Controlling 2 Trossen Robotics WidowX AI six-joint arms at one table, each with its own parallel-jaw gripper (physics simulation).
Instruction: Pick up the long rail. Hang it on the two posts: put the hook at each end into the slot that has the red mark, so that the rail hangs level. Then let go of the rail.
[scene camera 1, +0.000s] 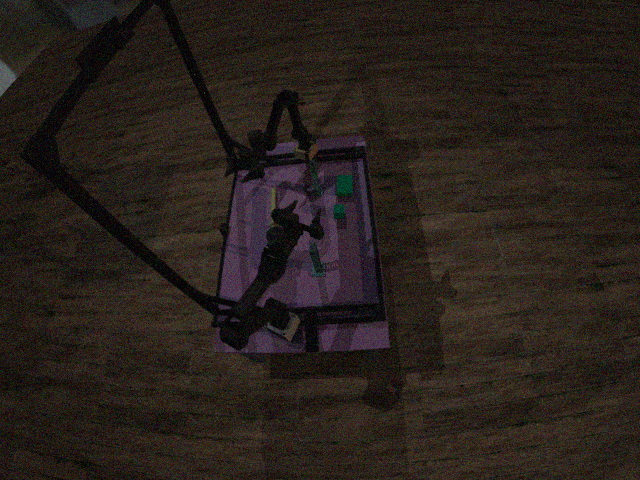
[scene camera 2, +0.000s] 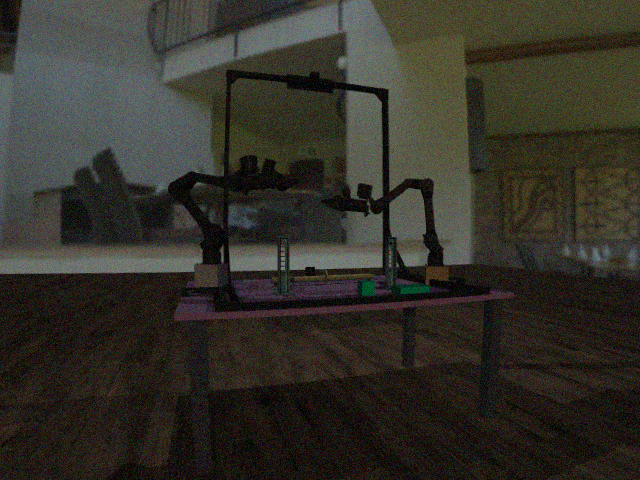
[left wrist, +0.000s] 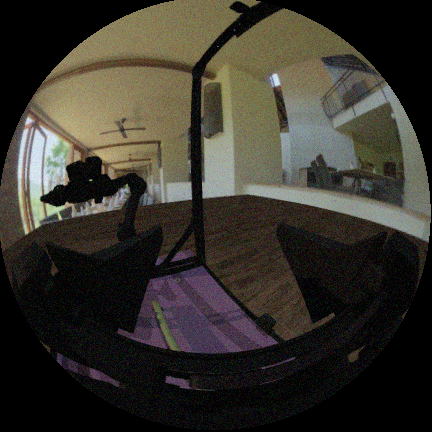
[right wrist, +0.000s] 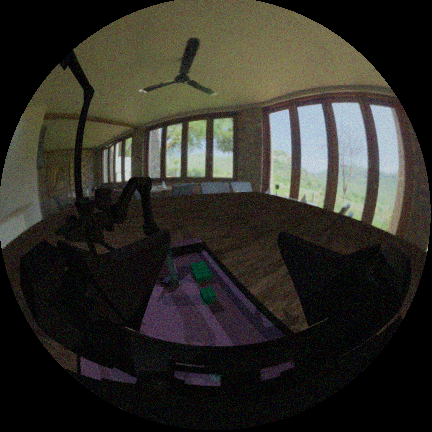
My left gripper (scene camera 1: 233, 179) is open, holding nothing. My right gripper (scene camera 1: 308, 204) is open, holding nothing.
My left gripper also shows in the left wrist view (left wrist: 220, 230) and in the right wrist view (right wrist: 58, 235). My right gripper also shows in scene camera 2 (scene camera 2: 297, 178), in the left wrist view (left wrist: 43, 196) and in the right wrist view (right wrist: 225, 236).
